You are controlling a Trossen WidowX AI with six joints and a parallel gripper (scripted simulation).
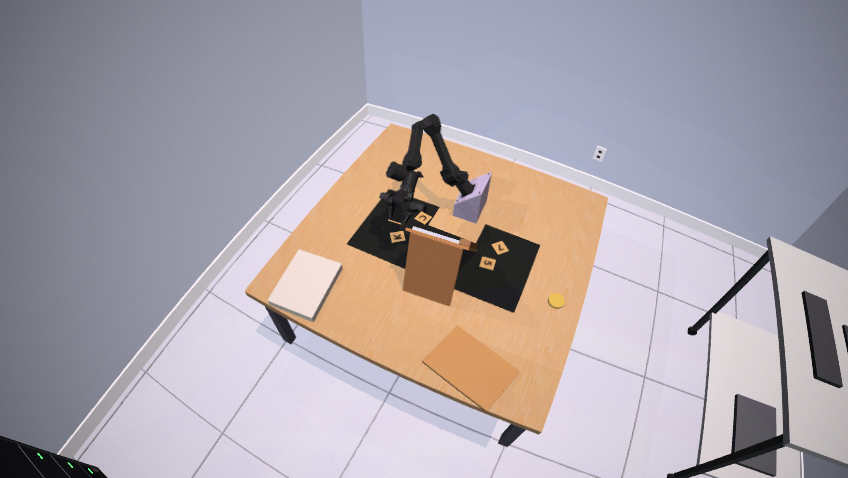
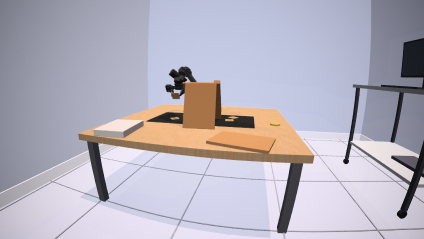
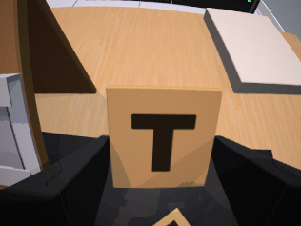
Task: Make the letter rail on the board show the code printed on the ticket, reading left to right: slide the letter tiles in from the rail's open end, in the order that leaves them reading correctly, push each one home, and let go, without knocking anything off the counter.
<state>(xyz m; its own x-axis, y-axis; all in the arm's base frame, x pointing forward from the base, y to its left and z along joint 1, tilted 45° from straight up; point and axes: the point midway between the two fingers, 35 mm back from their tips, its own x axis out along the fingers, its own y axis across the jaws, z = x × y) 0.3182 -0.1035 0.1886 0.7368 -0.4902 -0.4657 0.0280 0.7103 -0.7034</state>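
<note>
The white ticket lies 22 cm to the left of my gripper tip, 8 cm below it and 5 cm behind it. Round my gripper tip: thin panel: 45 cm to the left, 41 cm ahead, 17 cm below; then white slab: 31 cm ahead, 28 cm to the right, 16 cm below.
</note>
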